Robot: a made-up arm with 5 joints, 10 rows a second.
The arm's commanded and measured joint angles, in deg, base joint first. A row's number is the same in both.
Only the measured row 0 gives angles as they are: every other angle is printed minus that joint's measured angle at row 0.
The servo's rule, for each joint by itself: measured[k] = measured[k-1] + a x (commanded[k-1-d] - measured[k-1]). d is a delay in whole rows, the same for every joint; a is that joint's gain. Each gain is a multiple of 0.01, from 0.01 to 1. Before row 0 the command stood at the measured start. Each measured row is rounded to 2 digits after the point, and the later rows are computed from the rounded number. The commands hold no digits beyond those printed.
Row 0, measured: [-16.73 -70.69 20.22 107.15 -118.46]
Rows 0 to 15, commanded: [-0.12 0.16 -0.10 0.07 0.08]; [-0.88 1.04 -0.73 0.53 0.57]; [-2.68 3.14 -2.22 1.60 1.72]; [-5.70 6.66 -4.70 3.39 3.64]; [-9.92 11.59 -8.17 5.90 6.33]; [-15.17 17.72 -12.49 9.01 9.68]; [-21.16 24.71 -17.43 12.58 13.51]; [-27.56 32.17 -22.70 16.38 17.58]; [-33.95 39.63 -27.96 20.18 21.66]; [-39.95 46.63 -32.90 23.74 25.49]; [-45.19 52.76 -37.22 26.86 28.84]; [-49.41 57.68 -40.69 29.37 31.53]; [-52.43 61.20 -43.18 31.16 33.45]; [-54.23 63.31 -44.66 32.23 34.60]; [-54.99 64.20 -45.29 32.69 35.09]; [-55.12 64.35 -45.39 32.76 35.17]
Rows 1 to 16, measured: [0.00 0.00 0.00 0.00 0.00]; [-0.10 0.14 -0.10 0.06 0.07]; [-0.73 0.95 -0.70 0.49 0.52]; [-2.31 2.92 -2.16 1.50 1.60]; [-5.06 6.29 -4.60 3.22 3.44]; [-9.00 11.06 -8.03 5.66 6.04]; [-14.00 17.05 -12.31 8.71 9.32]; [-19.80 23.94 -17.23 12.23 13.09]; [-26.09 31.35 -22.48 16.01 17.13]; [-32.46 38.80 -27.74 19.80 21.21]; [-38.53 45.85 -32.69 23.39 25.06]; [-43.92 52.07 -37.04 26.55 28.46]; [-48.37 57.12 -40.54 29.12 31.22]; [-51.66 60.79 -43.07 30.98 33.23]; [-53.74 63.06 -44.60 32.12 34.46]; [-54.75 64.09 -45.26 32.64 35.03]
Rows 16 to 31, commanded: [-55.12 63.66 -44.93 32.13 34.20]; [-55.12 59.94 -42.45 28.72 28.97]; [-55.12 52.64 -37.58 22.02 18.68]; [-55.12 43.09 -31.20 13.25 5.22]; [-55.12 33.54 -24.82 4.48 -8.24]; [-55.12 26.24 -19.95 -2.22 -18.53]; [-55.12 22.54 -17.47 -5.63 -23.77]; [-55.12 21.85 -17.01 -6.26 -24.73]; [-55.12 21.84 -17.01 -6.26 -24.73]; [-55.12 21.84 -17.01 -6.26 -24.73]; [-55.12 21.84 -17.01 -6.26 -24.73]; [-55.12 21.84 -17.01 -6.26 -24.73]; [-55.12 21.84 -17.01 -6.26 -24.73]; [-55.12 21.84 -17.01 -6.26 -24.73]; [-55.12 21.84 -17.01 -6.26 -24.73]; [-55.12 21.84 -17.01 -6.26 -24.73]
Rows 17 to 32, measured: [-55.05 64.32 -45.38 32.75 35.16]; [-55.11 63.73 -44.95 32.19 34.30]; [-55.12 60.32 -42.55 29.03 29.50]; [-55.12 53.41 -37.78 22.65 19.76]; [-55.12 44.12 -31.46 14.10 6.67]; [-55.12 34.60 -25.09 5.35 -6.75]; [-55.12 27.08 -20.16 -1.54 -17.35]; [-55.12 22.99 -17.58 -5.26 -23.13]; [-55.12 21.96 -17.03 -6.17 -24.57]; [-55.12 21.85 -17.01 -6.25 -24.71]; [-55.12 21.84 -17.01 -6.26 -24.73]; [-55.12 21.84 -17.01 -6.26 -24.73]; [-55.12 21.84 -17.01 -6.26 -24.73]; [-55.12 21.84 -17.01 -6.26 -24.73]; [-55.12 21.84 -17.01 -6.26 -24.73]; [-55.12 21.84 -17.01 -6.26 -24.73]
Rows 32 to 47, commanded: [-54.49 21.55 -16.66 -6.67 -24.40]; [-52.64 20.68 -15.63 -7.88 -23.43]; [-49.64 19.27 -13.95 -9.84 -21.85]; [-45.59 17.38 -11.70 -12.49 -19.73]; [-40.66 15.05 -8.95 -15.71 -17.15]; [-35.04 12.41 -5.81 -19.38 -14.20]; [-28.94 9.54 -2.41 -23.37 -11.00]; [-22.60 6.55 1.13 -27.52 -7.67]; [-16.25 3.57 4.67 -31.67 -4.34]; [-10.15 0.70 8.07 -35.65 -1.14]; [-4.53 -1.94 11.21 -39.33 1.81]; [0.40 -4.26 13.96 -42.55 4.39]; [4.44 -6.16 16.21 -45.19 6.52]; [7.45 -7.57 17.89 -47.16 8.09]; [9.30 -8.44 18.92 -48.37 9.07]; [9.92 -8.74 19.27 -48.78 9.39]
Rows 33 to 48, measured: [-55.12 21.84 -17.01 -6.26 -24.73]; [-54.61 21.58 -16.67 -6.63 -24.43]; [-53.01 20.77 -15.67 -7.77 -23.53]; [-50.28 19.42 -14.02 -9.65 -22.02]; [-46.48 17.58 -11.79 -12.23 -19.96]; [-41.77 15.30 -9.06 -15.40 -17.43]; [-36.32 12.70 -5.94 -19.02 -14.52]; [-30.34 9.86 -2.55 -22.98 -11.35]; [-24.07 6.88 0.98 -27.11 -8.04]; [-17.74 3.90 4.52 -31.26 -4.71]; [-11.59 1.02 7.93 -35.25 -1.50]; [-5.87 -1.64 11.08 -38.96 1.48]; [-0.79 -4.00 13.84 -42.23 4.10]; [3.45 -5.94 16.12 -44.92 6.28]; [6.69 -7.41 17.82 -46.96 7.91]; [8.80 -8.34 18.88 -48.24 8.95]
